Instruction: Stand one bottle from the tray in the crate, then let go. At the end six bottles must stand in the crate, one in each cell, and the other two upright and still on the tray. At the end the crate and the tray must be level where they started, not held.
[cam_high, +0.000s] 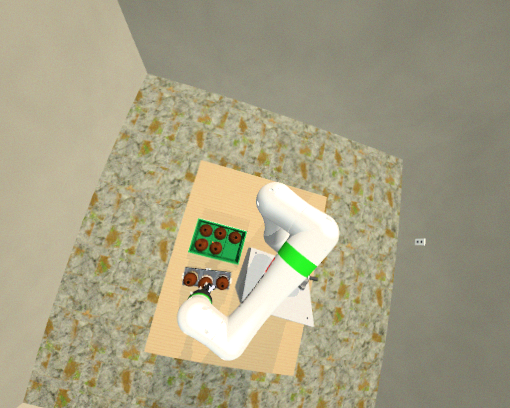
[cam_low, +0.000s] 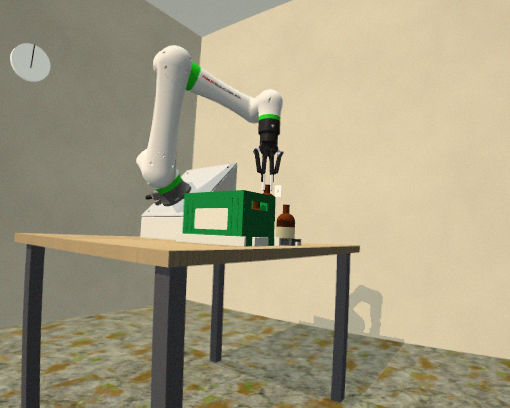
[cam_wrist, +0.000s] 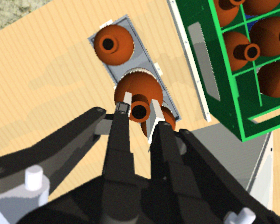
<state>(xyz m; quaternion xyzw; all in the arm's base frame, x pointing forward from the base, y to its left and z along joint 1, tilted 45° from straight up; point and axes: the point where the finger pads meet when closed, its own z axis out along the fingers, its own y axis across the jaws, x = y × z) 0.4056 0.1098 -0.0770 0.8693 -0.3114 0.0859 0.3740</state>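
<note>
My gripper is now 9 cm above the brown bottle. From my hand the other things lie so: grey tray 24 cm below; then green crate 23 cm to the right, 17 cm below.
</note>
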